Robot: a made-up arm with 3 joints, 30 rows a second.
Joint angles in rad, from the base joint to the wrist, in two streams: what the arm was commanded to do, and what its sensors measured. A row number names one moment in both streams.
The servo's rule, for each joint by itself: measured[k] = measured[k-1] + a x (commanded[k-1-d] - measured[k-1]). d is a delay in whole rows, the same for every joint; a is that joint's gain. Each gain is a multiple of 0.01, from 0.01 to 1. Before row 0 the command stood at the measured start. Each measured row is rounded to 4 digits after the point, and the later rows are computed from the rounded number. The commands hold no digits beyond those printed.
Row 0, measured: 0.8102, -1.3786, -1.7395
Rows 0 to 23, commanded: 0.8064, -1.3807, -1.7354; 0.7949, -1.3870, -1.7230; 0.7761, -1.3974, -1.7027; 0.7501, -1.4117, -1.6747; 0.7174, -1.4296, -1.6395; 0.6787, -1.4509, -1.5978; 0.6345, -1.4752, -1.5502; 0.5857, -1.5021, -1.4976; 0.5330, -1.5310, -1.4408; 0.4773, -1.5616, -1.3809; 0.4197, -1.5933, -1.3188; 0.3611, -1.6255, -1.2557; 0.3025, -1.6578, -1.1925; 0.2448, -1.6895, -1.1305; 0.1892, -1.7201, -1.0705; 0.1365, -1.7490, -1.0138; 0.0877, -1.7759, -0.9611; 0.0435, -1.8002, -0.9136; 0.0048, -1.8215, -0.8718; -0.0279, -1.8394, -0.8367; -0.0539, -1.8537, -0.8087; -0.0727, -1.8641, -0.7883; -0.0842, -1.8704, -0.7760; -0.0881, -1.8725, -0.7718
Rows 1 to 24, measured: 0.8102, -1.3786, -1.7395; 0.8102, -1.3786, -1.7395; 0.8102, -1.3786, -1.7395; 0.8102, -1.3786, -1.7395; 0.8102, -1.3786, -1.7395; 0.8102, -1.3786, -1.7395; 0.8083, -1.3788, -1.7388; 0.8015, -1.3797, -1.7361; 0.7885, -1.3816, -1.7304; 0.7689, -1.3849, -1.7209; 0.7426, -1.3898, -1.7071; 0.7100, -1.3965, -1.6885; 0.6715, -1.4052, -1.6650; 0.6277, -1.4159, -1.6365; 0.5794, -1.4286, -1.6032; 0.5273, -1.4432, -1.5654; 0.4724, -1.4597, -1.5235; 0.4156, -1.4779, -1.4780; 0.3579, -1.4977, -1.4295; 0.3002, -1.5188, -1.3787; 0.2436, -1.5409, -1.3263; 0.1890, -1.5638, -1.2732; 0.1373, -1.5871, -1.2201; 0.0895, -1.6105, -1.1680
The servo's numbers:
d 6
a 0.51 0.11 0.17

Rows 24 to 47, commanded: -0.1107, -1.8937, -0.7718; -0.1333, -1.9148, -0.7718; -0.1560, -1.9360, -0.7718; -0.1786, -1.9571, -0.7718; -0.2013, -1.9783, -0.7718; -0.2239, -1.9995, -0.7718; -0.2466, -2.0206, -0.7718; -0.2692, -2.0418, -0.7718; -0.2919, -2.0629, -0.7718; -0.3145, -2.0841, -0.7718; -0.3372, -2.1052, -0.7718; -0.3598, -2.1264, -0.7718; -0.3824, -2.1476, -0.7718; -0.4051, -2.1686, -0.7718; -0.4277, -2.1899, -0.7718; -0.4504, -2.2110, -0.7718; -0.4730, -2.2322, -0.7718; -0.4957, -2.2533, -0.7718; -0.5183, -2.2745, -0.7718; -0.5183, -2.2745, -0.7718; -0.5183, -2.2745, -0.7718; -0.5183, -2.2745, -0.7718; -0.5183, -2.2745, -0.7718; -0.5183, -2.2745, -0.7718
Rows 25 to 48, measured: 0.0463, -1.6337, -1.1176; 0.0085, -1.6563, -1.0698; -0.0233, -1.6780, -1.0254; -0.0485, -1.6985, -0.9851; -0.0667, -1.7174, -0.9496; -0.0776, -1.7345, -0.9194; -0.0945, -1.7520, -0.8943; -0.1143, -1.7699, -0.8735; -0.1356, -1.7882, -0.8562; -0.1575, -1.8068, -0.8419; -0.1798, -1.8257, -0.8300; -0.2023, -1.8448, -0.8201; -0.2249, -1.8641, -0.8119; -0.2475, -1.8836, -0.8051; -0.2701, -1.9033, -0.7994; -0.2927, -1.9232, -0.7947; -0.3154, -1.9432, -0.7908; -0.3380, -1.9634, -0.7876; -0.3606, -1.9837, -0.7849; -0.3833, -2.0040, -0.7827; -0.4059, -2.0244, -0.7808; -0.4286, -2.0449, -0.7793; -0.4512, -2.0655, -0.7780; -0.4739, -2.0862, -0.7769
